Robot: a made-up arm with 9 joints. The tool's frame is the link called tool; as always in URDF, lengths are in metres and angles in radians.
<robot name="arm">
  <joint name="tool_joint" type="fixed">
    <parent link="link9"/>
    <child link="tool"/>
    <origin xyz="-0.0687 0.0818 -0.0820" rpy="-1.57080 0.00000 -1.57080"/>
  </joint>
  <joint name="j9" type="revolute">
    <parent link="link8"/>
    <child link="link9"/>
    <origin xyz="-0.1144 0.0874 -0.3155" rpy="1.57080 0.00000 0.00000"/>
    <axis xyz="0 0 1"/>
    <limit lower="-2.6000" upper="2.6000" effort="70" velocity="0.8"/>
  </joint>
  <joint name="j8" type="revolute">
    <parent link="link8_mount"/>
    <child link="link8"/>
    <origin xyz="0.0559 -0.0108 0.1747" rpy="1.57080 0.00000 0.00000"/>
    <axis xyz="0 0 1"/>
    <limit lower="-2.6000" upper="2.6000" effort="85" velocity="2.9"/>
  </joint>
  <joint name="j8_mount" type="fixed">
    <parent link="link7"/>
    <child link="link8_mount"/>
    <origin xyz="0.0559 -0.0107 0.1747"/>
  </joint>
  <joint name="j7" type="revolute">
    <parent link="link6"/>
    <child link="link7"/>
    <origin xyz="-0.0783 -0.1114 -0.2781" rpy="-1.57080 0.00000 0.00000"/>
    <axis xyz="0 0 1"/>
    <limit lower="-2.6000" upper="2.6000" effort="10" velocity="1.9"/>
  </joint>
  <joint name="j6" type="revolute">
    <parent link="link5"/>
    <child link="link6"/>
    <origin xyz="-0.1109 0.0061 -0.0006" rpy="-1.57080 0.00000 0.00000"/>
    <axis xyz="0 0 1"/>
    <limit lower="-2.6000" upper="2.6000" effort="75" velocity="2"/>
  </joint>
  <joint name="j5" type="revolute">
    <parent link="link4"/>
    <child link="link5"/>
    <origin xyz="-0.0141 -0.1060 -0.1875" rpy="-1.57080 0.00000 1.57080"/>
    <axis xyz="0 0 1"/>
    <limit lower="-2.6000" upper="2.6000" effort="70" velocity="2.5"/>
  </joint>
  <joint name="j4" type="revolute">
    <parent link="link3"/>
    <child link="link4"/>
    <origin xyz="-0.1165 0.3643 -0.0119" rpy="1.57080 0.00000 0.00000"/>
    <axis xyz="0 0 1"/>
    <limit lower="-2.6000" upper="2.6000" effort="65" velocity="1.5"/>
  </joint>
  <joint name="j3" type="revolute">
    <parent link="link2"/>
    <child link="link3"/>
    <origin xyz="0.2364 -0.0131 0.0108" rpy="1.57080 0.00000 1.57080"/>
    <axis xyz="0 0 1"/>
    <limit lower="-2.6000" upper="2.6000" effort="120" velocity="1.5"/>
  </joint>
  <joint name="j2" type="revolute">
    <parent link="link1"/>
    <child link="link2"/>
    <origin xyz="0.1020 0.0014 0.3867" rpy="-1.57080 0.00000 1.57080"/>
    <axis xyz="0 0 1"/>
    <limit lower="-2.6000" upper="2.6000" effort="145" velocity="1.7"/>
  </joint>
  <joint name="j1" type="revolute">
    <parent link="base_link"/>
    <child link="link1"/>
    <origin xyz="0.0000 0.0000 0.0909" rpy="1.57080 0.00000 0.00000"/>
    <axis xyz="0 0 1"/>
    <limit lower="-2.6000" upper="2.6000" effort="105" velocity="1.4"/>
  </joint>
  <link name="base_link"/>
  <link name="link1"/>
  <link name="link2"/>
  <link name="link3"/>
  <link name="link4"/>
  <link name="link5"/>
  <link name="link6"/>
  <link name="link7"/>
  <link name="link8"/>
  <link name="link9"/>
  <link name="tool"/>
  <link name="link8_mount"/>
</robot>
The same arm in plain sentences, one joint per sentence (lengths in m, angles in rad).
The arm has nine revolute joints in a row. What follows holds with every joint at zero, and every direction is one of the base frame's. Joint 1 is mounted 0.0909 m along +z from the base frame's origin and rotates about -y, from -2.6000 to 2.6000 rad. Joint 2 is mounted 0.1020 m along +x and 0.3867 m along -y and 0.0014 m along +z from joint 1 and rotates about -x, from -2.6000 to 2.6000 rad. Joint 3 is mounted 0.0108 m along -x and 0.0131 m along -y and 0.2364 m along +z from joint 2 and rotates about +z, from -2.6000 to 2.6000 rad. Joint 4 is mounted 0.3643 m along -x and 0.1165 m along -y and 0.0119 m along -z from joint 3 and rotates about +x, from -2.6000 to 2.6000 rad. Joint 5 is mounted 0.1875 m along -x and 0.0141 m along -y and 0.1060 m along -z from joint 4 and rotates about -y, from -2.6000 to 2.6000 rad. Joint 6 is mounted 0.0061 m along -x and 0.0006 m along +y and 0.1109 m along -z from joint 5 and rotates about -x, from -2.6000 to 2.6000 rad. Joint 7 is mounted 0.2781 m along +x and 0.1114 m along -y and 0.0783 m along -z from joint 6 and rotates about +y, from -2.6000 to 2.6000 rad. Joint 8 is mounted 0.0215 m along -x and 0.3494 m along +y and 0.1118 m along +z from joint 7 and rotates about -x, from -2.6000 to 2.6000 rad. Joint 9 is mounted 0.3155 m along +x and 0.0874 m along +y and 0.1144 m along -z from joint 8 and rotates about -y, from -2.6000 to 2.6000 rad. The tool frame, which is the frame that the pose is given for, is mounted 0.0818 m along -x and 0.0820 m along +y and 0.0687 m along -z from joint 9; its axes are the base frame's turned by roll 0.0000, pitch 0.0000 and yaw 0.0000 rad (as in URDF: about the fixed x, then y, then z).
